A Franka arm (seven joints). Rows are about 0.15 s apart.
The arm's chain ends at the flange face. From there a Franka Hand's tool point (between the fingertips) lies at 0.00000 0.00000 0.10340 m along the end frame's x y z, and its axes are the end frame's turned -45 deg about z.
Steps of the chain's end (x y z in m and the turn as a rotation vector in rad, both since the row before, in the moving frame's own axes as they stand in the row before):
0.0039 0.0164 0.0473 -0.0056 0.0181 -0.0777
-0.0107 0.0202 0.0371 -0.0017 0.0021 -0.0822
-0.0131 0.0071 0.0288 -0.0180 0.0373 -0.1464
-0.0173 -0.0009 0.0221 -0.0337 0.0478 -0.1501
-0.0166 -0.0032 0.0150 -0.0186 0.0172 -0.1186
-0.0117 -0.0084 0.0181 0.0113 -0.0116 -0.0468
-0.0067 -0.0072 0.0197 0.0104 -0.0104 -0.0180
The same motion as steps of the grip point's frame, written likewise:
-0.0079 0.0160 0.0473 -0.0168 0.0088 -0.0777
-0.0218 0.0070 0.0371 -0.0027 0.0003 -0.0822
-0.0126 -0.0003 0.0287 -0.0391 0.0136 -0.1464
-0.0101 -0.0070 0.0219 -0.0576 0.0100 -0.1501
-0.0094 -0.0114 0.0150 -0.0253 -0.0010 -0.1186
-0.0024 -0.0159 0.0181 0.0162 -0.0002 -0.0468
0.0003 -0.0113 0.0197 0.0147 0.0000 -0.0180

